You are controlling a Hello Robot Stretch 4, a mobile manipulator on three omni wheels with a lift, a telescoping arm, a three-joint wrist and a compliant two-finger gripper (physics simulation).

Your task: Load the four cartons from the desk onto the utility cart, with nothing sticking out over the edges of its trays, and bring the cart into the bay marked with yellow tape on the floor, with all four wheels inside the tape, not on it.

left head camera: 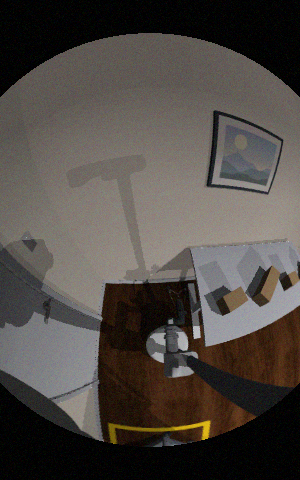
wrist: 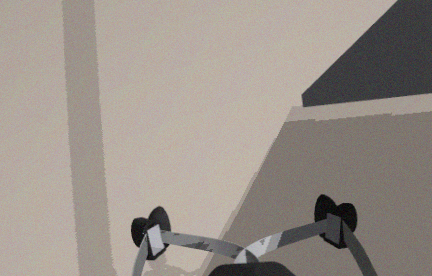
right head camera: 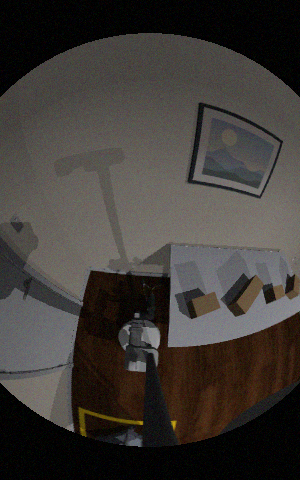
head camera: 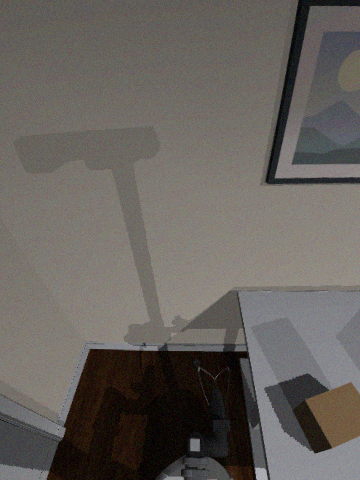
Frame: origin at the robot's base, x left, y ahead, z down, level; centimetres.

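Seen in the pictures: gripper, between the fingertips: (left head camera: 176,283) (wrist: 240,218) (right head camera: 151,278) (head camera: 212,357).
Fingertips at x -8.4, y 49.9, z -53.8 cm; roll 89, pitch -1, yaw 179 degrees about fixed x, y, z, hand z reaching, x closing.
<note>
Offsets run from my fingertips to a thing's top centre. "spot": to the spot under its first point. Level surfaces: height alone.
Cartons stand on the white desk {dz -15.4 cm} (head camera: 270,360) (left head camera: 215,332) (right head camera: 182,337): the nearest {dx -31.9, dy -26.3, dz -27.2 cm} (head camera: 340,417) (left head camera: 232,300) (right head camera: 205,305), a tall one {dx -69.3, dy -23.0, dz -27.2 cm} (left head camera: 267,286) (right head camera: 246,296), a small one {dx -103.7, dy -27.5, dz -27.2 cm} (left head camera: 290,280) (right head camera: 275,294) and a far one {dx -142.0, dy -26.7, dz -27.2 cm} (right head camera: 293,286). My gripper (head camera: 214,371) (left head camera: 175,292) (right head camera: 149,286) (wrist: 240,218) is open and empty, left of the desk's left edge, fingers pointing towards the wall. Yellow tape (left head camera: 160,429) (right head camera: 82,422) marks the floor at the bottom of both side head views. Part of a grey object (left head camera: 167,441) (right head camera: 131,438) shows within it, too cut off to identify as the cart.
A framed picture (head camera: 332,107) (left head camera: 247,155) (right head camera: 235,152) hangs on the wall above the desk. White baseboard (head camera: 165,346) runs behind the dark wood floor. A pale panel or door {spot: dx +85.0, dy -62.8, dz -18.3 cm} (left head camera: 55,350) (right head camera: 35,335) stands at left. A dark surface {dz -12.9 cm} (wrist: 380,60) crosses the wrist view's upper right.
</note>
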